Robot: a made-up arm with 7 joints.
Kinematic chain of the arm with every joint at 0, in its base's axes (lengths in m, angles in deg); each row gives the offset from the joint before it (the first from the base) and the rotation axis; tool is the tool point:
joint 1: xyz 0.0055 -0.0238 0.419 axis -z
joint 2: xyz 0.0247 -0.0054 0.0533 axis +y
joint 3: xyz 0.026 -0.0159 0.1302 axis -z
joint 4: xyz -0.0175 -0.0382 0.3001 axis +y
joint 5: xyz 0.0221 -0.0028 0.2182 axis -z
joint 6: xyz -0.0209 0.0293 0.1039 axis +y
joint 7: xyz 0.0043 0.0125 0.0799 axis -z
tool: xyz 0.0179 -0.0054 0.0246
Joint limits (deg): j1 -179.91..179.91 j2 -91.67..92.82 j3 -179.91..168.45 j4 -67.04..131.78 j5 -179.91..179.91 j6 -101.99..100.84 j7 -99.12..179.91
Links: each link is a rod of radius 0.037 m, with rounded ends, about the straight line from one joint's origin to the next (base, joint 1, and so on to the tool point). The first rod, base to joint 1, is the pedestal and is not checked.
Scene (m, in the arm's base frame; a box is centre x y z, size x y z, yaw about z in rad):
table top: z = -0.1
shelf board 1: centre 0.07 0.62 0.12 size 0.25 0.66 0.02 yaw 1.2
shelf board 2: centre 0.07 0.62 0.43 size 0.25 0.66 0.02 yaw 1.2
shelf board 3: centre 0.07 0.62 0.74 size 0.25 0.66 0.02 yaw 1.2
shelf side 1: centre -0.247 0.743 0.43 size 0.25 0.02 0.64 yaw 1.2
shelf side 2: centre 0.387 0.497 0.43 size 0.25 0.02 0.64 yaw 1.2
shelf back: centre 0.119 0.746 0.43 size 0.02 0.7 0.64 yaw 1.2
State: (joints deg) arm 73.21 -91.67 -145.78 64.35 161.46 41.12 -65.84
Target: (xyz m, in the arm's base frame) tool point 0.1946 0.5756 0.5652
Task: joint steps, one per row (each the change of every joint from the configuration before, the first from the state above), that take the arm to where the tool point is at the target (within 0.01 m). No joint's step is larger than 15 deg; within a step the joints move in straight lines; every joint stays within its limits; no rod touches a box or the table.
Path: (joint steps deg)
1: -5.48 3.10 -3.23 11.93 -1.71 -0.42 -0.08
2: -5.49 3.09 -3.23 11.93 -1.71 -0.42 -0.08
3: -5.48 3.10 -3.23 11.93 -1.71 -0.42 -0.08
4: -5.48 3.10 -3.23 11.93 -1.71 -0.42 -0.08
5: -1.25 14.12 14.25 6.60 -2.67 7.70 0.60
6: -1.25 14.11 14.24 6.61 -2.68 7.69 0.59
7: 7.34 -4.42 -0.67 -13.35 2.41 -2.36 -0.19
8: 7.34 -4.43 -0.66 -13.35 2.41 -2.36 -0.18
9: 7.34 -4.43 -0.67 -13.34 2.41 -2.37 -0.19
10: 7.34 -4.42 -0.67 -13.35 2.41 -2.36 -0.19

